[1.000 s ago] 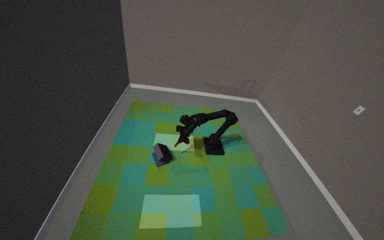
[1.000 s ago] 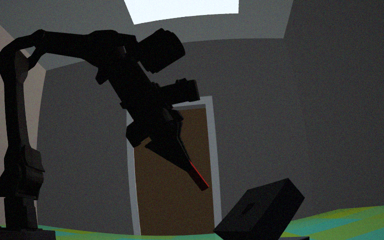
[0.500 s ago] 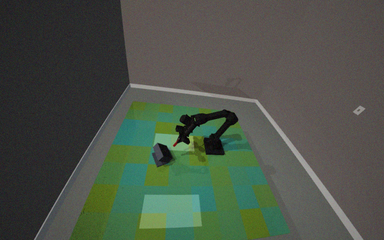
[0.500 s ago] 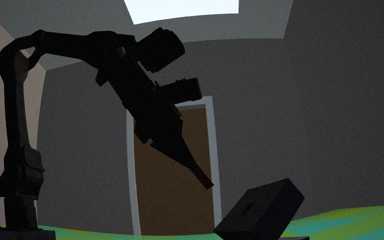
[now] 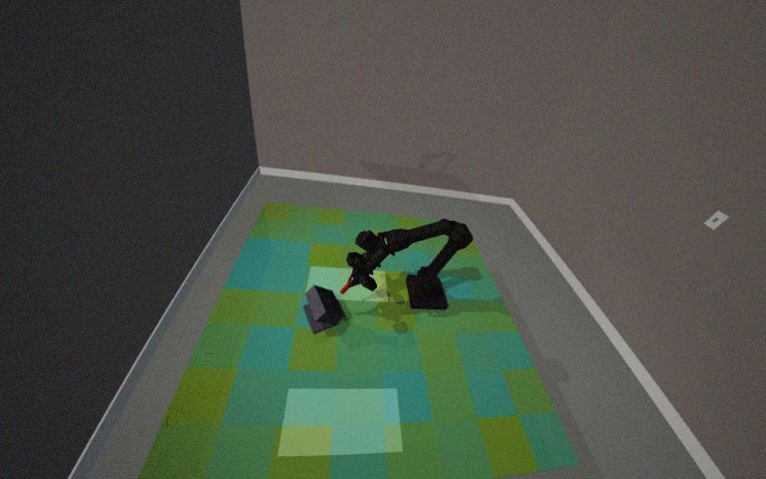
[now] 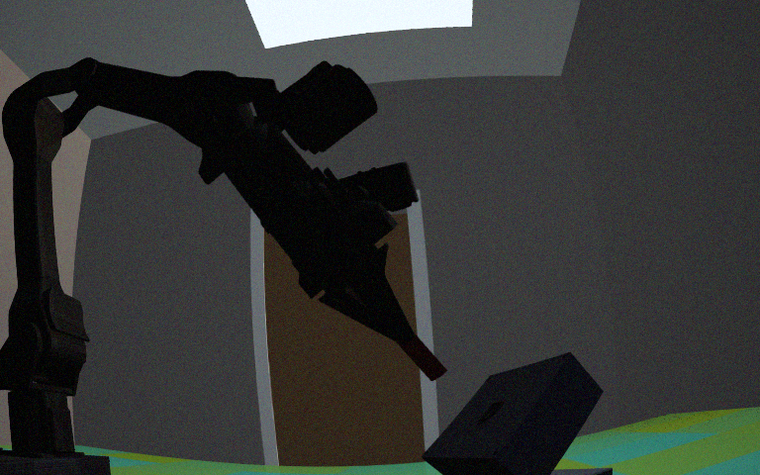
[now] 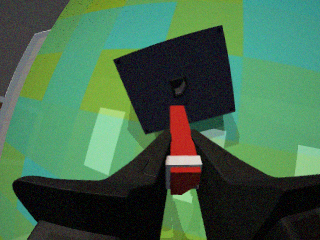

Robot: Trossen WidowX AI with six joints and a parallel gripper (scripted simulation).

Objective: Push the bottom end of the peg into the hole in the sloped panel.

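Right now the sloped panel is 80 mm ahead of my gripper tip, 40 mm to the left of it and 90 mm below it. Round my gripper tip: red peg: 10 mm behind, 10 mm to the right, 10 mm above.
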